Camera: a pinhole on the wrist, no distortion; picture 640 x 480 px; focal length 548.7 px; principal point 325.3 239.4 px. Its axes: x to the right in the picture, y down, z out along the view. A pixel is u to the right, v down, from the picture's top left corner.
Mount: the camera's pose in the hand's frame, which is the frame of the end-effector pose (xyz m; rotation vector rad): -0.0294 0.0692 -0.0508 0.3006 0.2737 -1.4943
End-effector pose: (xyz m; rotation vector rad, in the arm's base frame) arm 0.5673 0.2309 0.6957 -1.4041 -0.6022 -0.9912
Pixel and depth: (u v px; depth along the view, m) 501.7 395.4 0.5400
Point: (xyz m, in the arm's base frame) 0.4760 0.6180 0.9999
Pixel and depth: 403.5 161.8 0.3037
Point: 0.5056 0.4647 0.7048
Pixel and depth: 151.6 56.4 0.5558
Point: 0.5805 0.7870 0.5551
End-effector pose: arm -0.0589 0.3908 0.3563 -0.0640 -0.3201 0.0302
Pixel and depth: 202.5 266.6 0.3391
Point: -0.1700 0.4254 0.6267
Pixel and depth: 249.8 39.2 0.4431
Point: -0.3650 0.3627 0.6572
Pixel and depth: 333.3 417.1 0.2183
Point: -0.0693 0.3925 0.5149
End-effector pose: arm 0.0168 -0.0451 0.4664 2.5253 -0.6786 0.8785
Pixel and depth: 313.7 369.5 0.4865
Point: 0.3160 -0.1995 0.2027
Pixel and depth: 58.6 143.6 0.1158
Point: -0.0275 -0.1300 0.3901
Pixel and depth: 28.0 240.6 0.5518
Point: 0.1692 -0.4318 0.0442
